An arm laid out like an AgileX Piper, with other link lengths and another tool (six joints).
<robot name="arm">
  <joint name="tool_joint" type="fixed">
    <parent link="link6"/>
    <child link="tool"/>
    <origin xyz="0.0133 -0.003 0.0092" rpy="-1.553 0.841 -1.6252"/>
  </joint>
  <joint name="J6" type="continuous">
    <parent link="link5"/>
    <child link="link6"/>
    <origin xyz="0.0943 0 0.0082"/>
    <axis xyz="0.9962 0 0.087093"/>
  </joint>
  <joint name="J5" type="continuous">
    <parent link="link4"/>
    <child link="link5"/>
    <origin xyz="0 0 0"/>
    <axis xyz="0 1 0"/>
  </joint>
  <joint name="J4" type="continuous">
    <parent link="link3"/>
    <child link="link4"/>
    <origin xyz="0.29 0 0.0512"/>
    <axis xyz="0.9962 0 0.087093"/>
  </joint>
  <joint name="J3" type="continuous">
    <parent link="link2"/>
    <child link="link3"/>
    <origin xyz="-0.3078 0 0.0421"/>
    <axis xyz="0 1 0"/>
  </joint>
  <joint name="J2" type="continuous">
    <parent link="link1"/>
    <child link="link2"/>
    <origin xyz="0 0 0"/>
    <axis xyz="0 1 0"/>
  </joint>
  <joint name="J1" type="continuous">
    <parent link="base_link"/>
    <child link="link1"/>
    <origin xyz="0 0 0.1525"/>
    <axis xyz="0 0 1"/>
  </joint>
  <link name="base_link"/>
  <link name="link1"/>
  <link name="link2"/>
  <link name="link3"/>
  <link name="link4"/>
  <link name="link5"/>
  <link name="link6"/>
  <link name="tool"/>
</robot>
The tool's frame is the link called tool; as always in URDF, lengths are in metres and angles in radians. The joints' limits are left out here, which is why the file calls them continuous.
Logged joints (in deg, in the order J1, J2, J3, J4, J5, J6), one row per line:
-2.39 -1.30 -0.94 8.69 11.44 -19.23
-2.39 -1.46 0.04 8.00 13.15 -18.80
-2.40 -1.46 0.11 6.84 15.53 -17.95
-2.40 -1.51 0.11 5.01 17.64 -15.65
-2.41 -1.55 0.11 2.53 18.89 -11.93
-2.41 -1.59 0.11 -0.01 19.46 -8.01
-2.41 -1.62 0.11 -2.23 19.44 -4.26
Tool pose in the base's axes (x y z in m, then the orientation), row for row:
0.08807 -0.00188 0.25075 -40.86 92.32 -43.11
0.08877 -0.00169 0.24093 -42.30 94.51 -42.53
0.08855 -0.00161 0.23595 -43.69 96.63 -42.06
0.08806 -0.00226 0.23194 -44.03 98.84 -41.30
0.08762 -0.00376 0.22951 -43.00 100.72 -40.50
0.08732 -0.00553 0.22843 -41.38 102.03 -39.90
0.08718 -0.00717 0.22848 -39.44 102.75 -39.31
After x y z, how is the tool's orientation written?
As a rotation vector, in degrees.
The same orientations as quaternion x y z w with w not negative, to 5 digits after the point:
-0.30448 0.68795 -0.32125 0.57517
-0.31317 0.69971 -0.31487 0.55964
-0.32133 0.71070 -0.30934 0.54402
-0.32208 0.72301 -0.30211 0.53127
-0.31360 0.73455 -0.29537 0.52426
-0.30145 0.74329 -0.29067 0.52169
-0.28754 0.74911 -0.28659 0.52347

